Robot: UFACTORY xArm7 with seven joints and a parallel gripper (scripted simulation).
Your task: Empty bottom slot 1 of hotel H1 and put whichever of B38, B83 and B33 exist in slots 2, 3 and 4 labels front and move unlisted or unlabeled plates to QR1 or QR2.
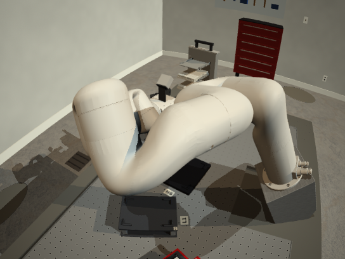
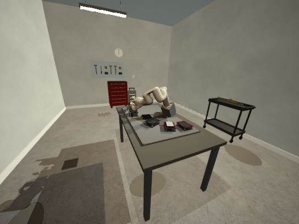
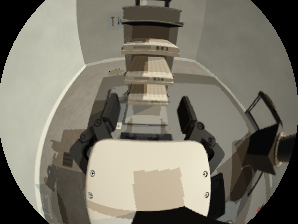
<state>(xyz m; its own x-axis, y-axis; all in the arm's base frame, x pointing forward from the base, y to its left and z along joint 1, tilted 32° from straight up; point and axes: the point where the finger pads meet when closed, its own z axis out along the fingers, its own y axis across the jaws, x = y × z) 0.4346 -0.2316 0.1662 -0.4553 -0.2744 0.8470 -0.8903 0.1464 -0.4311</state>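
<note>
Now: the regrip nest RG 70 mm to the left of my hand and 110 mm below it. The rest, counted from my hand: plate hotel H1: 200 mm to the right, 10 mm below; then black nest N6: 180 mm behind, 200 mm to the left, 160 mm below; then landing nest L1: 200 mm behind, 430 mm to the left, 120 mm below.
</note>
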